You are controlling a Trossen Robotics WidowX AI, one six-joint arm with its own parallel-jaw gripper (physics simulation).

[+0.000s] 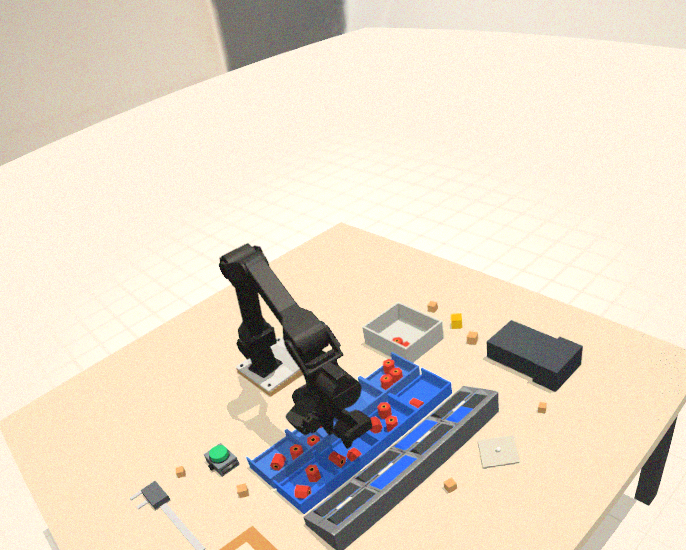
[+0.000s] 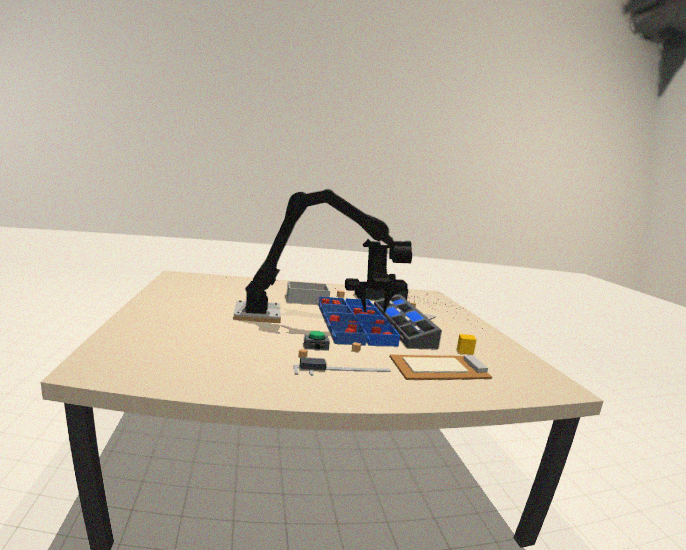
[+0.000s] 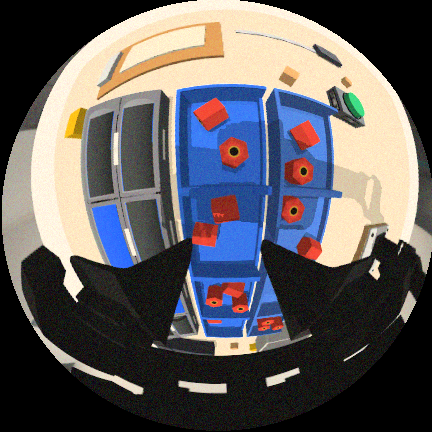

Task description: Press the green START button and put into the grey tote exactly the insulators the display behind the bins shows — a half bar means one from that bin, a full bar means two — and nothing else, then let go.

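Places are measured from the arm's base along level axes (x ahead, y left, z up), in millimetres.
Pixels of known places: gripper, fingertip midpoint: point(image 1: 339, 440) point(image 2: 374, 312) point(image 3: 226, 244); arm's base, link origin: point(image 1: 265, 366) point(image 2: 255, 310) point(image 3: 376, 245).
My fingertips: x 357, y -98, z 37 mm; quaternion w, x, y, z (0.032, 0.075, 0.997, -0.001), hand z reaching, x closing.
For each thing: its top centre in the pictures, then the offset to it from my fingertips. "*": a spot on its surface instead.
- grey tote, top centre: point(image 1: 401, 324) point(image 3: 285, 343) point(image 2: 308, 285) 144 mm back, 373 mm left, 5 mm down
- bar, top centre: point(image 1: 468, 404) 158 mm ahead, 218 mm left, 4 mm up
- green START button, top centre: point(image 3: 358, 103) point(image 1: 217, 450) point(image 2: 317, 332) 208 mm back, 165 mm right, 19 mm down
- dark block, top centre: point(image 1: 533, 343) point(image 2: 381, 285) point(image 3: 183, 353) 174 mm ahead, 461 mm left, 3 mm down
- caliper, top centre: point(image 1: 164, 515) point(image 2: 344, 364) 176 mm back, 345 mm right, 40 mm down
- clipboard, surface spot: point(image 3: 215, 45) * 16 mm back, 268 mm right, 53 mm down
- pale plate, top centre: point(image 1: 498, 450) 252 mm ahead, 185 mm left, 54 mm down
My gripper point(image 1: 338, 438) point(image 2: 375, 310) point(image 3: 226, 244) is open and empty, pointing down above the blue bins point(image 1: 426, 389) point(image 3: 200, 170). Two red insulators lie just ahead of the fingertips in one bin of the display-side row: one block point(image 3: 225, 209) and another point(image 3: 205, 234) nearer the left fingertip. The grey tote point(image 1: 377, 344) point(image 2: 308, 294) holds red insulators point(image 1: 397, 340), partly hidden by its wall. The display point(image 1: 400, 489) point(image 2: 429, 339) shows three blue bars; one bar point(image 1: 462, 413) looks shorter than the other two. The green START button point(image 1: 218, 453) point(image 2: 316, 335) point(image 3: 354, 106) stands beside the bins.
A dark block point(image 1: 532, 350) stands beyond the display's end. A caliper point(image 1: 154, 494) point(image 2: 313, 363) and a clipboard point(image 2: 400, 372) point(image 3: 215, 45) lie past the button end. A pale plate point(image 1: 492, 455) lies behind the display. Small wooden cubes point(image 1: 450, 484) and yellow cubes point(image 1: 456, 320) point(image 2: 466, 343) are scattered around.
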